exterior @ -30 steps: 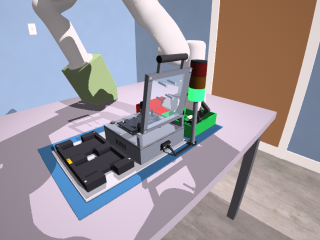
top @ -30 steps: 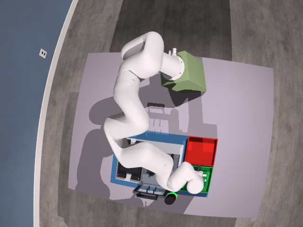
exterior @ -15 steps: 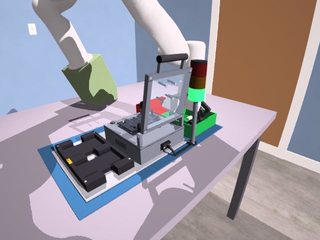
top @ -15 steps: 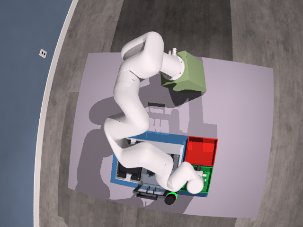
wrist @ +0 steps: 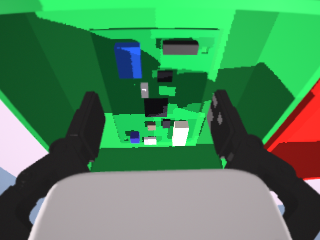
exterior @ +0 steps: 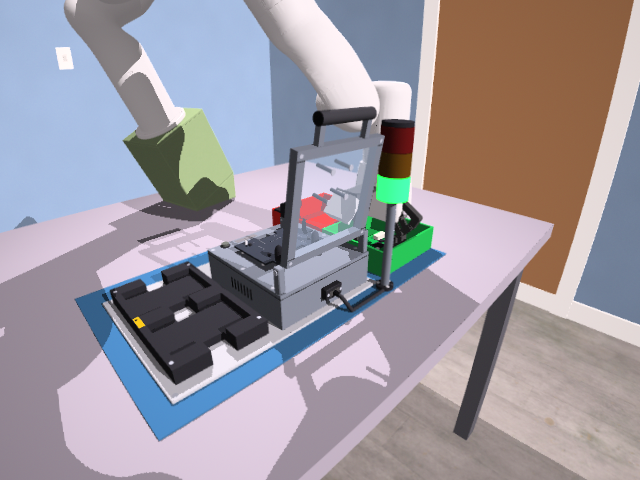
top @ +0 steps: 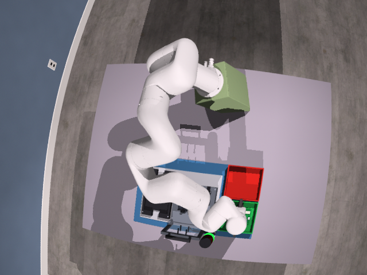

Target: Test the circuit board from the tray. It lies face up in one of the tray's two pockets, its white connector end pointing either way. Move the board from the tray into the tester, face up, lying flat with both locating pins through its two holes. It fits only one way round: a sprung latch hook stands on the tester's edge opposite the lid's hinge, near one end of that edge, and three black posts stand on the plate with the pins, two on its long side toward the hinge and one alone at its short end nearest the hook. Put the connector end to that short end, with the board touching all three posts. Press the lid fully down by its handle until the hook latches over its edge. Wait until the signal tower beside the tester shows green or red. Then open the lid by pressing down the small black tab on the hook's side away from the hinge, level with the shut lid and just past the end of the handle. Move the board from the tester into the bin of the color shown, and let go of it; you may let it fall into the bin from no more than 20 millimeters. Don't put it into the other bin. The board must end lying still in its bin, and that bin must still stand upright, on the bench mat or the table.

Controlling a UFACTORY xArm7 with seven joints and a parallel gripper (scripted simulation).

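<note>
The green bin is right at my hand. From my hand the other things lie so: red bin: 15 cm behind, 1 cm to the right; plate: 20 cm to the right, 5 cm above, 3 cm behind; green circuit board: 1 cm below.
</note>
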